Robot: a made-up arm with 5 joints.
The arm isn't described. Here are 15 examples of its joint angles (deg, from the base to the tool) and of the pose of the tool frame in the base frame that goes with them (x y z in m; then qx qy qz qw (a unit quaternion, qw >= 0)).
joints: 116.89 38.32 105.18 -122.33 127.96
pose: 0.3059 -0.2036 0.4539 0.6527 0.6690 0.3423 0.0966
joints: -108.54 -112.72 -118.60 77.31 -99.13
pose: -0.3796 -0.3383 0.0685 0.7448 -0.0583 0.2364 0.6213
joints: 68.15 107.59 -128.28 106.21 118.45
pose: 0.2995 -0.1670 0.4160 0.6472 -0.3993 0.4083 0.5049
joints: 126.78 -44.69 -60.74 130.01 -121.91
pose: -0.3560 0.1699 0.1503 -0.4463 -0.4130 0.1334 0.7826
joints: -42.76 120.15 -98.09 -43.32 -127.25
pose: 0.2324 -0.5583 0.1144 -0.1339 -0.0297 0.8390 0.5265
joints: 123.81 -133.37 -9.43 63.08 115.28
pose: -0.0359 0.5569 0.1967 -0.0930 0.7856 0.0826 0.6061
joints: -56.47 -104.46 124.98 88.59 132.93
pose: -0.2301 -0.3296 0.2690 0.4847 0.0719 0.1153 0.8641
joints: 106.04 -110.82 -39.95 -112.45 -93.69
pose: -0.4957 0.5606 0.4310 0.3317 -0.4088 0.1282 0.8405
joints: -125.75 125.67 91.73 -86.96 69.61
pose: 0.2937 0.0912 -0.1424 -0.0053 -0.8711 0.3626 0.3313
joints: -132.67 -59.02 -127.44 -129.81 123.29
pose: -0.0990 0.1653 0.0459 0.4204 0.5957 0.6701 0.1391
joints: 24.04 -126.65 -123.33 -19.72 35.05
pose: -0.2400 -0.0985 0.7671 0.3378 -0.7271 -0.5770 0.1558
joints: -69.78 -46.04 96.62 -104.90 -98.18
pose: -0.1233 0.0193 0.3507 0.1714 0.6837 0.6160 0.3518
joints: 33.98 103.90 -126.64 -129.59 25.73
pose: 0.5750 -0.2946 0.5294 0.2195 -0.1914 -0.6530 0.6991
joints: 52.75 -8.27 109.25 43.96 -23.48
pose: 0.0257 -0.2608 0.5407 0.4673 -0.2281 -0.4043 0.7524
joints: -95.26 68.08 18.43 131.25 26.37
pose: 0.3578 0.2132 0.2627 0.1651 0.5712 0.8035 0.0300
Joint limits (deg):
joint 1: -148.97..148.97
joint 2: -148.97..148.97
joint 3: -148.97..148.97
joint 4: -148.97..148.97
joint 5: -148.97..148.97
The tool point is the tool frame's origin. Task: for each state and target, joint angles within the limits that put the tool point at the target. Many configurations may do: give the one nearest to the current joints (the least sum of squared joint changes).
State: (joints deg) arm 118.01 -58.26 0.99 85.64 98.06
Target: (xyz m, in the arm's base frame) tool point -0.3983 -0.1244 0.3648
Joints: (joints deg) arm 94.57 -48.68 -0.24 91.39 79.34
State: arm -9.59 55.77 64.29 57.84 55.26
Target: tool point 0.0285 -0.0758 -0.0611
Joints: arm -3.80 43.39 72.02 52.62 50.22
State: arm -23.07 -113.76 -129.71 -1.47 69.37
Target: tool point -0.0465 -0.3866 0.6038
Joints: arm -13.06 -131.49 -129.59 1.34 70.14
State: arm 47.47 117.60 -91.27 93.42 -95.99
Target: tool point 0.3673 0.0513 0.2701
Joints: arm 17.05 146.30 -75.37 91.97 -135.50
